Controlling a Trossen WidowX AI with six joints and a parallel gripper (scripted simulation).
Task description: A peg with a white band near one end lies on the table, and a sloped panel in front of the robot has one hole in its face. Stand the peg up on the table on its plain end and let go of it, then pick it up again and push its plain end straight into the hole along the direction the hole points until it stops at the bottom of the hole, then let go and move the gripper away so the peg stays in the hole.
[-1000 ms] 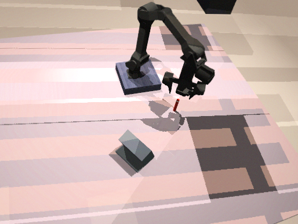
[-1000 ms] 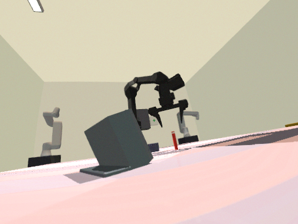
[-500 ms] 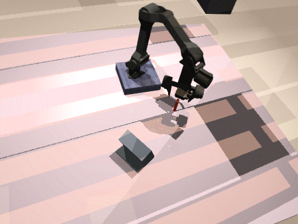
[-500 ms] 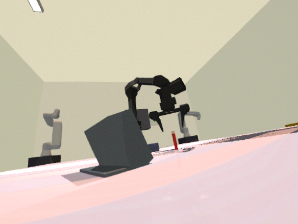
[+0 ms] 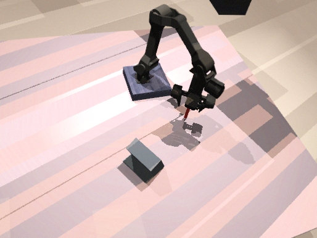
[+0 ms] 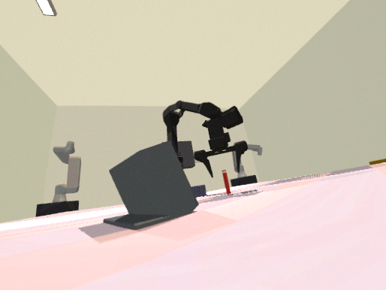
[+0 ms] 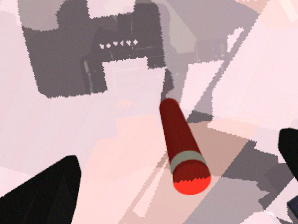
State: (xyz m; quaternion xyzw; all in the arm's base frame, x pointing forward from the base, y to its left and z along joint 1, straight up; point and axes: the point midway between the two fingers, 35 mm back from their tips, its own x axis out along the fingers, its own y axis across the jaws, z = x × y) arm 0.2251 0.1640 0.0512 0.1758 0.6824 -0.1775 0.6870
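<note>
Now: gripper tip 10 mm above the red peg. Also, from my gripper tip: thin flat foot (260 mm to the right, 220 mm ahead, 60 mm below); sloped panel (240 mm to the right, 200 mm ahead, 10 mm below).
</note>
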